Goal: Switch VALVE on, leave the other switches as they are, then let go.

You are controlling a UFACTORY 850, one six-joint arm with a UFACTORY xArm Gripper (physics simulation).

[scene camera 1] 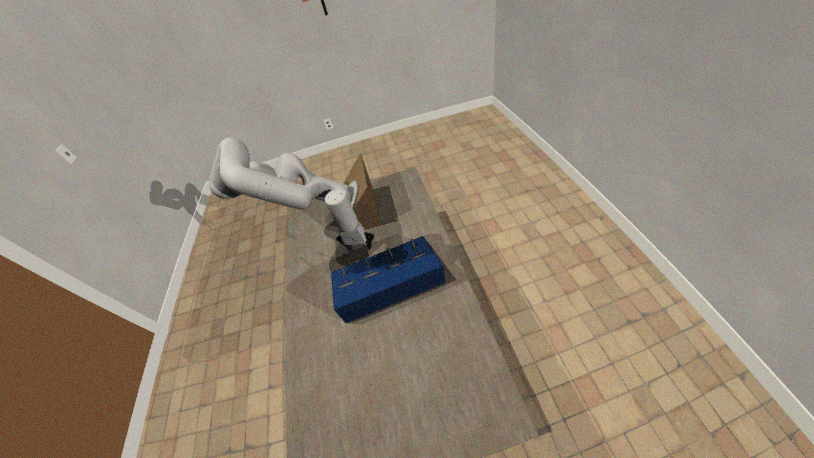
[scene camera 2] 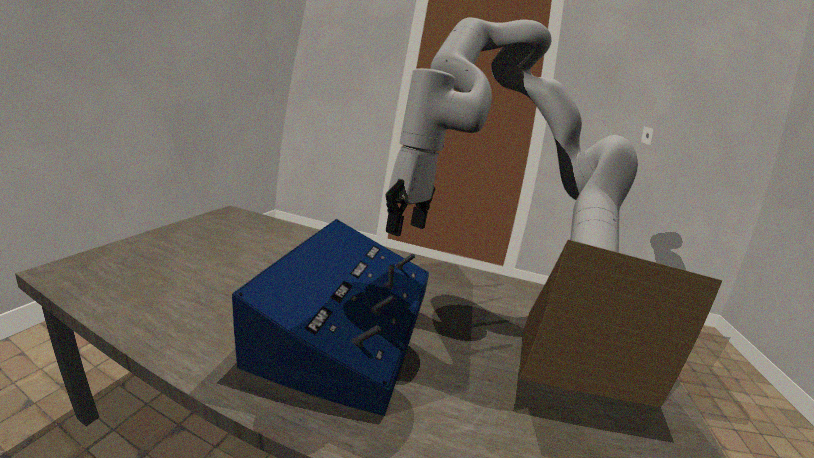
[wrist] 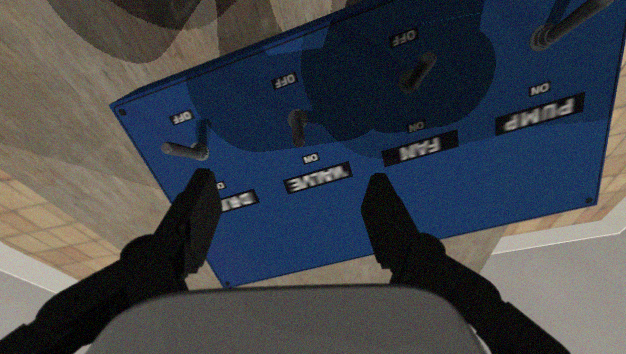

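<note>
A blue switch box (scene camera 1: 392, 290) (scene camera 2: 284, 273) (wrist: 295, 235) has four levers marked DRIVE, VALVE, FAN and PUMP. The VALVE lever (scene camera 2: 391, 275) (wrist: 298, 134) leans toward its ON label in the wrist view. The FAN lever (scene camera 2: 383, 304) (wrist: 419, 72) and PUMP lever (scene camera 2: 367, 336) (wrist: 575, 22) lean toward OFF. The DRIVE lever (scene camera 2: 404, 262) (wrist: 182, 151) leans away from its ON label, which a finger partly hides. My gripper (scene camera 1: 356, 246) (scene camera 2: 407, 229) (wrist: 294, 190) is open and empty, above the box and apart from the levers.
A brown wooden block (scene camera 1: 362, 196) (scene camera 2: 620, 324) stands on the table (scene camera 1: 387, 387) (scene camera 2: 165, 256) near the arm's base, on the lever side of the box. The arm's shadow falls over the middle of the panel.
</note>
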